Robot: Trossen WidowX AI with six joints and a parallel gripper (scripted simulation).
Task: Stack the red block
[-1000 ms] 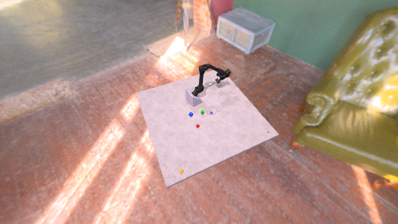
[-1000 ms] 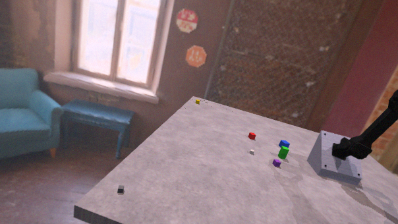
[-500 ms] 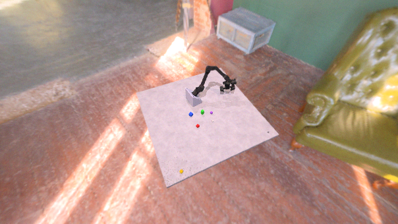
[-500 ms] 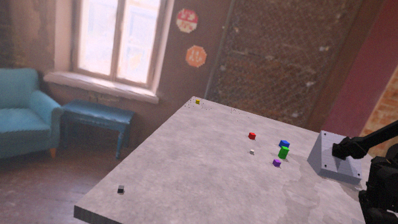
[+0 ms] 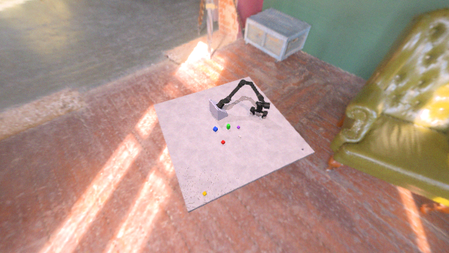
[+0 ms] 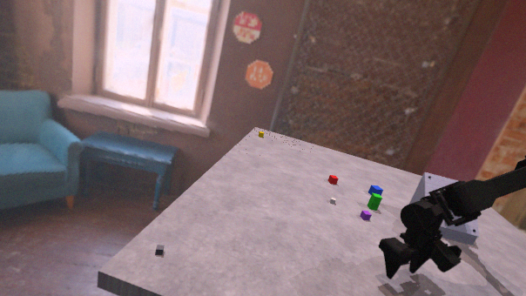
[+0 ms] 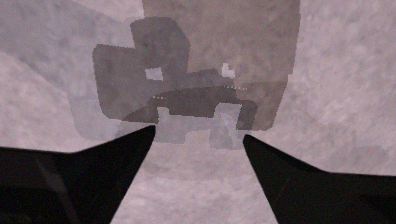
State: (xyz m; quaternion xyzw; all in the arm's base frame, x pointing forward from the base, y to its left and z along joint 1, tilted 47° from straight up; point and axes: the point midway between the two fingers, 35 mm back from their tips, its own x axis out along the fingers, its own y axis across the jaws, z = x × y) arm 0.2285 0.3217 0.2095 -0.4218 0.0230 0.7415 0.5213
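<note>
The small white cube is 150 mm ahead of my gripper tip, 310 mm to the right of it and 10 mm below it. From my gripper tip the other things lie so: red block (140 mm ahead, 510 mm to the right); blue block (40 mm behind, 510 mm to the right); purple block (40 mm ahead, 270 mm to the right).
</note>
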